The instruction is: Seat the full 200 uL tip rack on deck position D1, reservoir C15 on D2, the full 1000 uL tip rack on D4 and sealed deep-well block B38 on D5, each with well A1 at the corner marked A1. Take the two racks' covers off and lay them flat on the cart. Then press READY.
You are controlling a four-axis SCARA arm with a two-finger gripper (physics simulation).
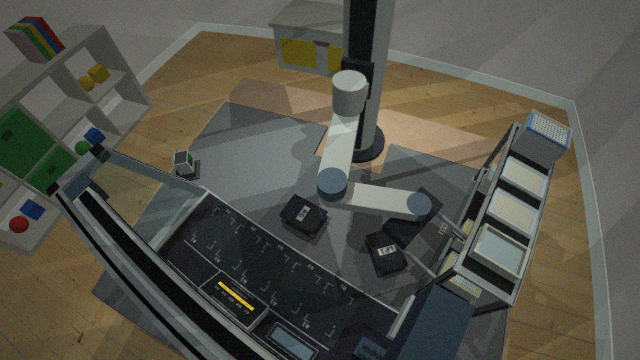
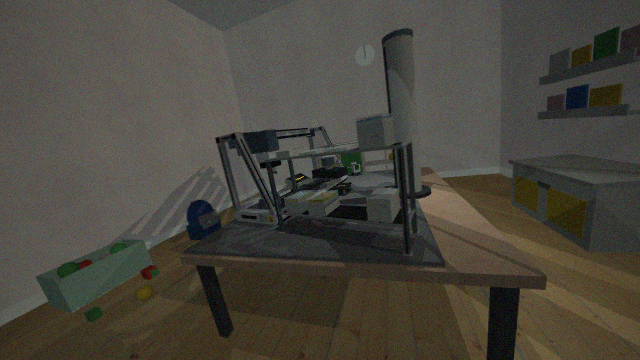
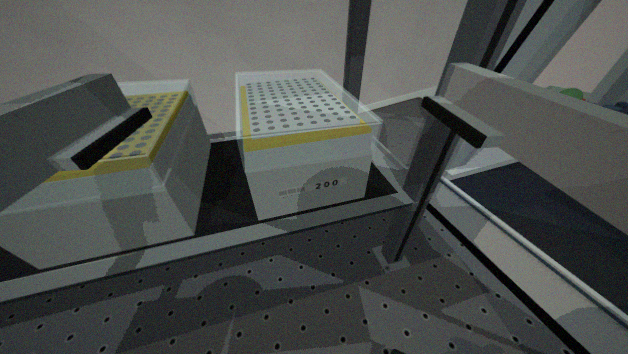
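Observation:
My gripper [image 1: 450,257] [image 3: 290,90] is open and empty, its fingers apart in front of two yellow-rimmed racks on the cart's lower shelf. The right rack [image 3: 307,172], marked 200, has a clear cover and a pale dotted top. The left rack [image 3: 100,215] shows a yellow dotted top, partly behind the left finger. On the cart [image 1: 492,290] [image 2: 406,215] [image 3: 225,235], the upper shelf holds a blue-rimmed rack [image 1: 549,131] [image 2: 375,131], two pale plates [image 1: 525,176] [image 1: 512,212] and an open tray-like reservoir [image 1: 500,252]. Their labels are unreadable. The deck [image 1: 262,250] bears no labware.
Black blocks marked RG [image 1: 303,215] and LP1 [image 1: 386,252] lie between arm and deck. A small cube-shaped device [image 1: 184,162] stands at the mat's far left. A cart post [image 3: 425,165] stands behind the right finger. A dark blue panel [image 1: 435,325] lies between deck and cart.

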